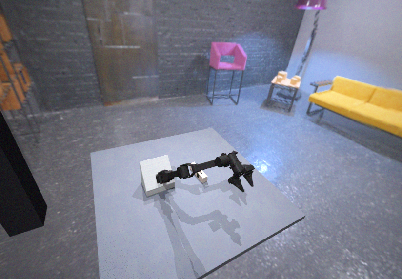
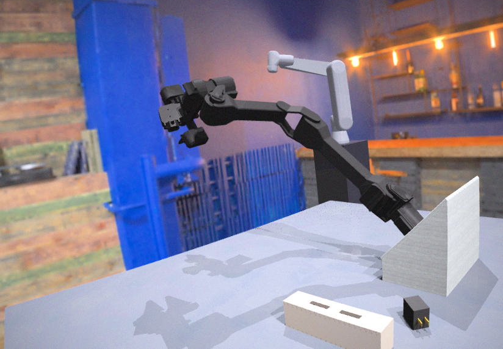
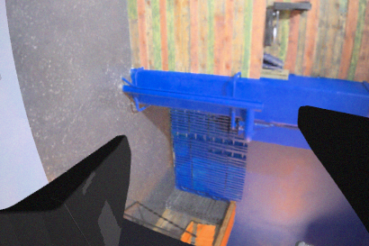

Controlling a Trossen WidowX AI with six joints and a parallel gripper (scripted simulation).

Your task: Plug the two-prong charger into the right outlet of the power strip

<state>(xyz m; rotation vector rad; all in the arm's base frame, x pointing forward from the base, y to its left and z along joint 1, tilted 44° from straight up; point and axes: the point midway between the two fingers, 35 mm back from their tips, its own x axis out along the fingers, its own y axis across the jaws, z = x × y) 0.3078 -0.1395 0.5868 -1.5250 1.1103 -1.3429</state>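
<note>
The dark grey charger is 10 cm behind my gripper tip, 66 cm to the left of it and 38 cm below it.
</note>
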